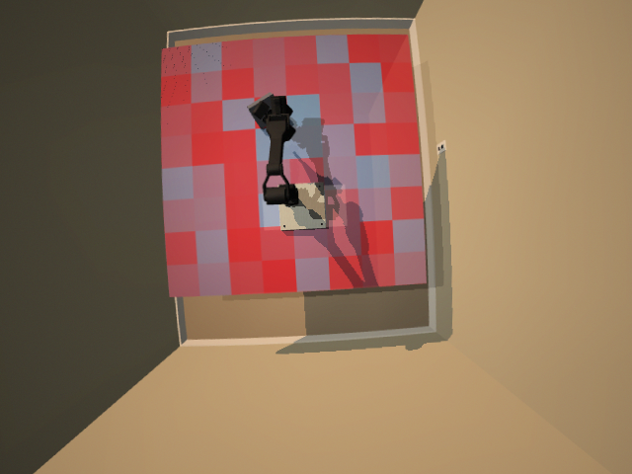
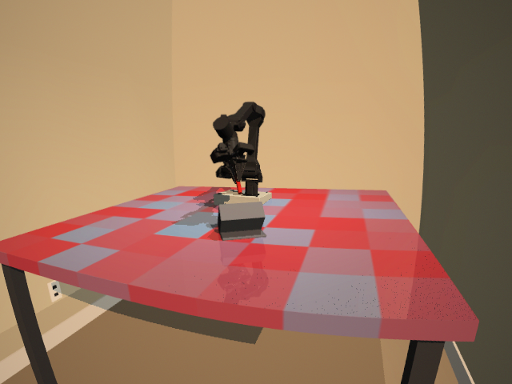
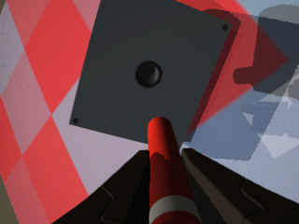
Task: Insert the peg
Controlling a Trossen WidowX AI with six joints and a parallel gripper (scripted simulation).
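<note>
Now: the dark sloped panel 90 mm ahead of my gripper tip, 30 mm to the left of it and 100 mm below it. From my gripper tip the other things lie so: red peg 10 mm behind, 10 mm above.
</note>
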